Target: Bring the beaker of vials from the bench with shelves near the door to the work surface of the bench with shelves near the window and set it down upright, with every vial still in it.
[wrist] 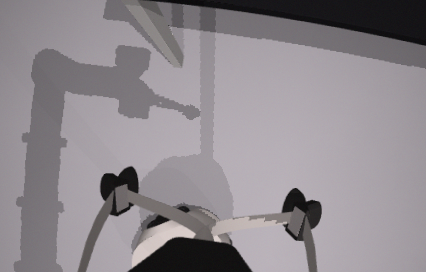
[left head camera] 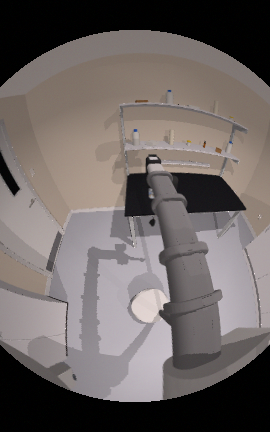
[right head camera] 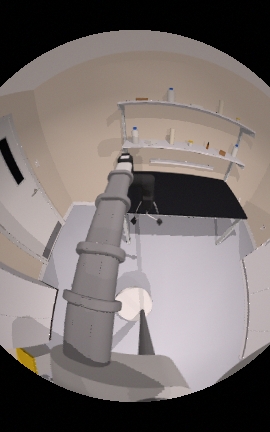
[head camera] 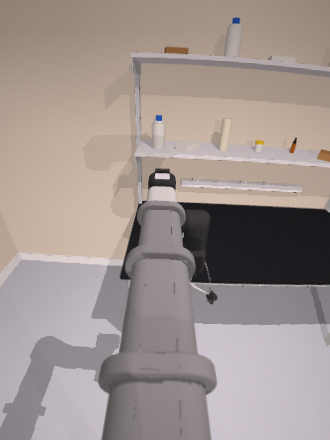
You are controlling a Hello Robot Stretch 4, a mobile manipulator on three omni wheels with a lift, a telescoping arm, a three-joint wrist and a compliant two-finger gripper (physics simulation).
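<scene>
The beaker of vials (left head camera: pixel 151 193) stands on the black work surface (head camera: pixel 270 245) (left head camera: pixel 200 192) (right head camera: pixel 195 197) of the shelved bench. It is mostly hidden behind the arm in the left head view, and its vials cannot be made out. In the right head view the wrist and gripper body cover its place, and it does not show in the wrist view. My gripper (right head camera: pixel 146 221) (wrist: pixel 210 194) is open and empty, its fingertips wide apart. It points down over the floor at the bench's front edge, on the robot's side of the beaker. The bench near the window does not show.
Two shelves (head camera: pixel 230 156) with bottles and small containers rise behind the bench. A bench leg (wrist: pixel 162 37) shows in the wrist view. A door (right head camera: pixel 17 165) is at the left. Pale cabinets (left head camera: pixel 32 320) (right head camera: pixel 27 305) stand at the lower left. A pale disc (left head camera: pixel 147 306) (right head camera: pixel 131 303) lies low beside the arm.
</scene>
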